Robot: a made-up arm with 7 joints.
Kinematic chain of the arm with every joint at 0, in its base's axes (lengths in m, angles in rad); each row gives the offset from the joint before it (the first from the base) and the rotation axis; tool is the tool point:
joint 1: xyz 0 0 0.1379 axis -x
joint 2: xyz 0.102 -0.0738 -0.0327 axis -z
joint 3: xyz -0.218 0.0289 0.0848 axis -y
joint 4: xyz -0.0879 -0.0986 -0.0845 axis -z
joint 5: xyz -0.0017 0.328 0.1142 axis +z
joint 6: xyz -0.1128 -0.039 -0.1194 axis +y
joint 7: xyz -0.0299 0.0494 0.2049 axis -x
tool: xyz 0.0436 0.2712 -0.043
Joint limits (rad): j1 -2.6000..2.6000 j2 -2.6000..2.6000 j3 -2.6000..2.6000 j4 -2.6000..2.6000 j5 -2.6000..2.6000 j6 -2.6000..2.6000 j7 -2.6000..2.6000
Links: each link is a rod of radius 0.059 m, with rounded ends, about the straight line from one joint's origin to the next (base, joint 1, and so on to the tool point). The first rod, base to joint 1, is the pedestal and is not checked.
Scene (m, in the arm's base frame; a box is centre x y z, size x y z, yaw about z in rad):
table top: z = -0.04
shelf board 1: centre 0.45 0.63 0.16 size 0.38 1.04 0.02 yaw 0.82
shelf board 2: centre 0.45 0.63 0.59 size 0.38 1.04 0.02 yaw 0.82
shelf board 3: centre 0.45 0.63 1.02 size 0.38 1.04 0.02 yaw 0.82
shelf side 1: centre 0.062 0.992 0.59 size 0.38 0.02 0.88 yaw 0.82
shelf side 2: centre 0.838 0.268 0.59 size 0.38 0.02 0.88 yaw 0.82
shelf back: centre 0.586 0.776 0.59 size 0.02 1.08 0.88 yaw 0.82
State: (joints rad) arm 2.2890 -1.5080 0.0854 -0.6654 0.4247 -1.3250 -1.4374
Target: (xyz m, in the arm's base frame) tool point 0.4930 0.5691 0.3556
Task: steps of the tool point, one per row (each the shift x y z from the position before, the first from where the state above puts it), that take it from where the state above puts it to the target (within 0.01 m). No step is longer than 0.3 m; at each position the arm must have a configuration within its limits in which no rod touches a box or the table.
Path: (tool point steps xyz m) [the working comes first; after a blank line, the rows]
Joints at the target: 2.4926 -1.5617 -0.0417 -0.8149 0.8699 -1.1780 -1.6591
Straight joint move there: touches shelf board 2.

1: -0.1155 -0.1128 0.0199
2: -0.0932 -0.1109 -0.0198
3: 0.1160 -0.0214 -0.2383
4: -0.0131 -0.1303 -0.2279
5: 0.0883 0.1084 0.0288
6: 0.0943 0.1026 -0.0010
7: 0.0970 0.0886 -0.0278

